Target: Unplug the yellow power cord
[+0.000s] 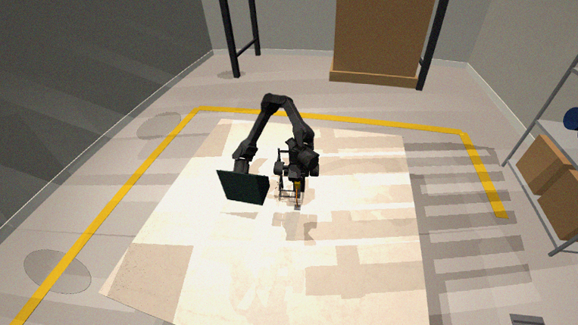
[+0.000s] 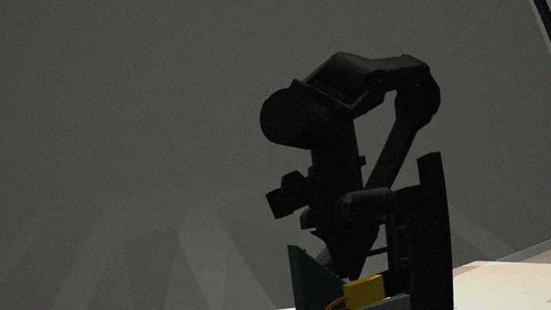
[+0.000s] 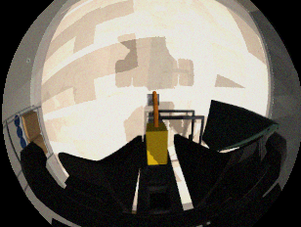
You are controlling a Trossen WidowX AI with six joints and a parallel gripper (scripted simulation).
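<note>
My gripper tip is now 40 mm to the right of the yellow plug, 10 mm past it and 10 mm above it.
</note>
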